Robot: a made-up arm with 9 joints. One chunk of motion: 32 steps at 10 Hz.
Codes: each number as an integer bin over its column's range. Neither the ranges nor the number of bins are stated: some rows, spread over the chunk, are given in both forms.
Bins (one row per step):
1: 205 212 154 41 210 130
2: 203 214 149 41 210 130
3: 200 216 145 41 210 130
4: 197 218 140 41 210 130
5: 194 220 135 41 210 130
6: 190 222 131 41 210 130
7: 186 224 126 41 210 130
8: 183 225 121 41 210 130
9: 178 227 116 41 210 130
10: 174 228 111 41 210 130
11: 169 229 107 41 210 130
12: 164 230 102 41 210 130
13: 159 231 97 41 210 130
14: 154 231 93 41 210 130
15: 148 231 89 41 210 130
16: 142 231 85 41 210 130
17: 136 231 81 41 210 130
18: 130 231 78 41 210 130
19: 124 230 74 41 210 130
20: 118 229 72 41 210 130
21: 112 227 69 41 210 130
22: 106 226 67 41 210 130
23: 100 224 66 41 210 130
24: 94 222 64 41 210 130
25: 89 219 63 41 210 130
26: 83 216 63 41 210 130
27: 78 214 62 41 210 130
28: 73 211 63 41 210 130
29: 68 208 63 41 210 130
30: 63 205 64 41 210 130
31: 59 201 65 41 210 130
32: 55 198 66 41 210 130
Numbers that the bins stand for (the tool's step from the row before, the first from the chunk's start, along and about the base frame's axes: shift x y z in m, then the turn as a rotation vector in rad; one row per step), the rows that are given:
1: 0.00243 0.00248 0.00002 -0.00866 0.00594 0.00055
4: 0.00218 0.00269 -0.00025 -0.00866 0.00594 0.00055
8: 0.00174 0.00294 -0.00063 -0.00866 0.00594 0.00055
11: 0.00130 0.00308 -0.00090 -0.00866 0.00594 0.00055
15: 0.00064 0.00315 -0.00125 -0.00866 0.00594 0.00055
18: 0.00008 0.00315 -0.00147 -0.00866 0.00594 0.00055
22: -0.00067 0.00298 -0.00169 -0.00866 0.00594 0.00055
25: -0.00121 0.00273 -0.00176 -0.00866 0.00594 0.00055
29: -0.00187 0.00234 -0.00176 -0.00866 0.00594 0.00055
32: -0.00227 0.00199 -0.00171 -0.00866 0.00594 0.00055
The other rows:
2: 0.00237 0.00255 -0.00008 -0.00866 0.00594 0.00055
3: 0.00227 0.00262 -0.00016 -0.00866 0.00594 0.00055
5: 0.00209 0.00276 -0.00035 -0.00866 0.00594 0.00055
6: 0.00196 0.00284 -0.00043 -0.00866 0.00594 0.00055
7: 0.00184 0.00291 -0.00053 -0.00866 0.00594 0.00055
9: 0.00158 0.00301 -0.00073 -0.00866 0.00594 0.00055
10: 0.00146 0.00305 -0.00082 -0.00866 0.00594 0.00055
12: 0.00115 0.00312 -0.00100 -0.00866 0.00594 0.00055
13: 0.00099 0.00315 -0.00110 -0.00866 0.00594 0.00055
14: 0.00083 0.00315 -0.00118 -0.00866 0.00594 0.00055
16: 0.00045 0.00315 -0.00133 -0.00866 0.00594 0.00055
17: 0.00027 0.00315 -0.00141 -0.00866 0.00594 0.00055
19: -0.00011 0.00312 -0.00155 -0.00866 0.00594 0.00055
20: -0.00030 0.00308 -0.00159 -0.00866 0.00594 0.00055
21: -0.00049 0.00301 -0.00165 -0.00866 0.00594 0.00055
23: -0.00086 0.00291 -0.00171 -0.00866 0.00594 0.00055
24: -0.00105 0.00284 -0.00175 -0.00866 0.00594 0.00055
26: -0.00140 0.00262 -0.00176 -0.00866 0.00594 0.00055
27: -0.00155 0.00255 -0.00178 -0.00866 0.00594 0.00055
28: -0.00171 0.00245 -0.00176 -0.00866 0.00594 0.00055
30: -0.00202 0.00224 -0.00175 -0.00866 0.00594 0.00055
31: -0.00215 0.00209 -0.00173 -0.00866 0.00594 0.00055

